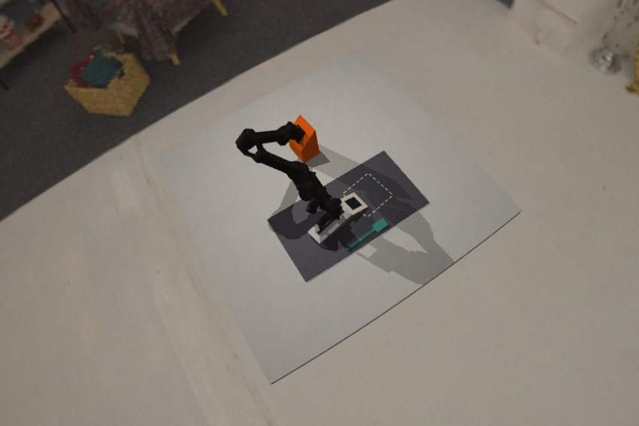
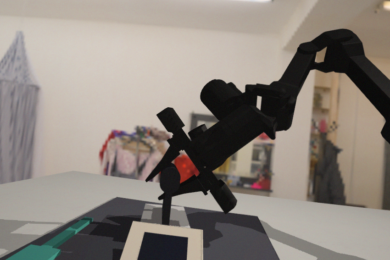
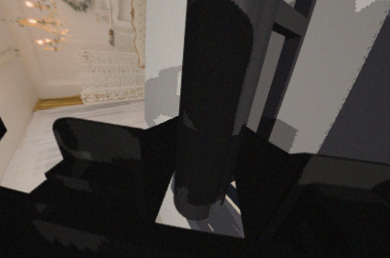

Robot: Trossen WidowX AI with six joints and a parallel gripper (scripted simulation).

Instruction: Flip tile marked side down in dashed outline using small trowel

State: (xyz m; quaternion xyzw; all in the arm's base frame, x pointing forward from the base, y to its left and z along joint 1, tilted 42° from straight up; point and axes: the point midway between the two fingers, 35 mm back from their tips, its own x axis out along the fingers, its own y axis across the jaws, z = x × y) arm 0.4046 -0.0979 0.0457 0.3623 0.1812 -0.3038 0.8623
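My gripper tip is now 9 cm above the dark mat, 8 cm to the right of it and 3 cm past it. From my gripper tip the other things lie so: tan square tile 11 cm to the left, 5 cm below, 4 cm behind; then teal trowel 11 cm ahead, 9 cm to the left, 7 cm below.
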